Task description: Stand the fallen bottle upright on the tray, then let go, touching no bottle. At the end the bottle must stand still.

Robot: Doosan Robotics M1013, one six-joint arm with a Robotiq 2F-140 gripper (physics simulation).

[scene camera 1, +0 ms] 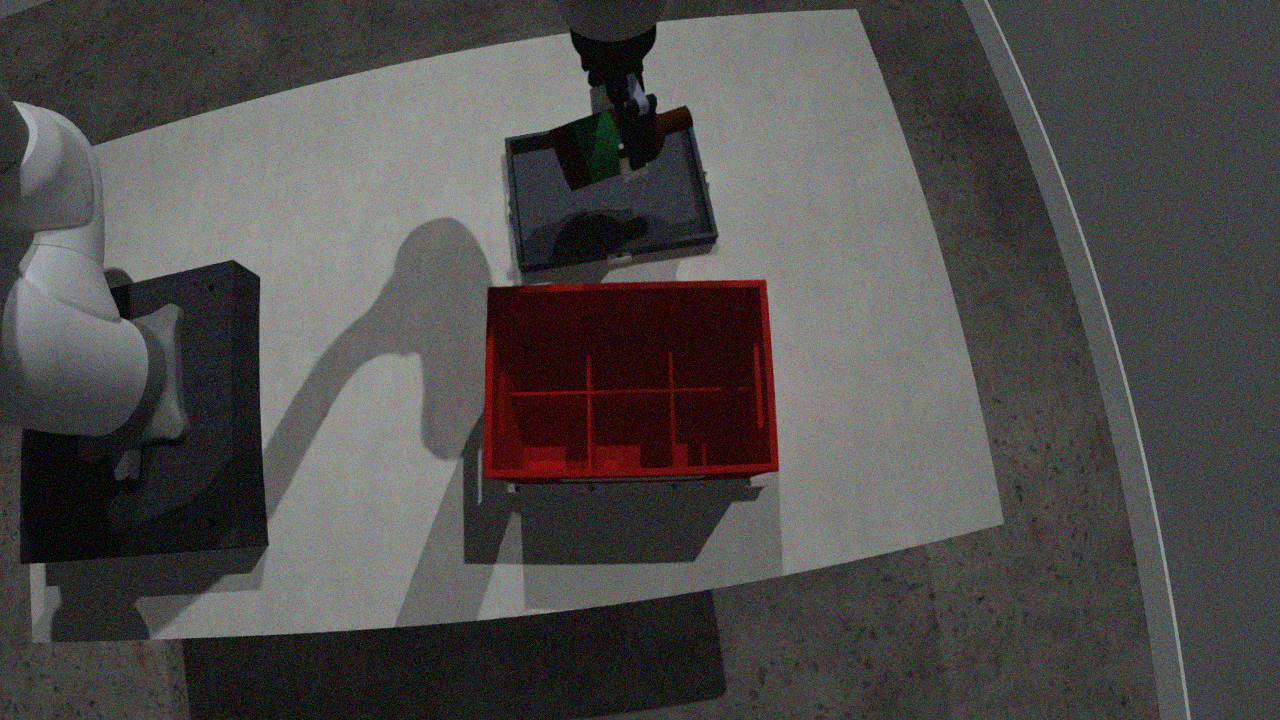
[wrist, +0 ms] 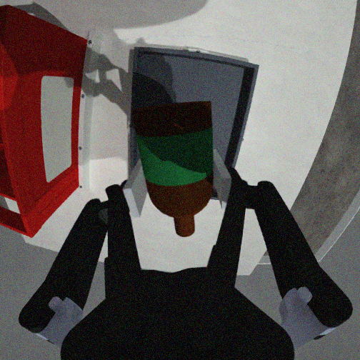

Path:
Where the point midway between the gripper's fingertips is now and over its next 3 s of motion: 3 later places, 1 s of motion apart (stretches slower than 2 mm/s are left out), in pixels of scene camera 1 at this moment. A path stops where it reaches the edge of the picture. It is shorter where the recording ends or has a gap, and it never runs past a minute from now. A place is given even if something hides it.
My gripper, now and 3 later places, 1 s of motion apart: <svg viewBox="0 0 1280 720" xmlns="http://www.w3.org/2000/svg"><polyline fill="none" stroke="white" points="619,148 624,147 632,144 629,142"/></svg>

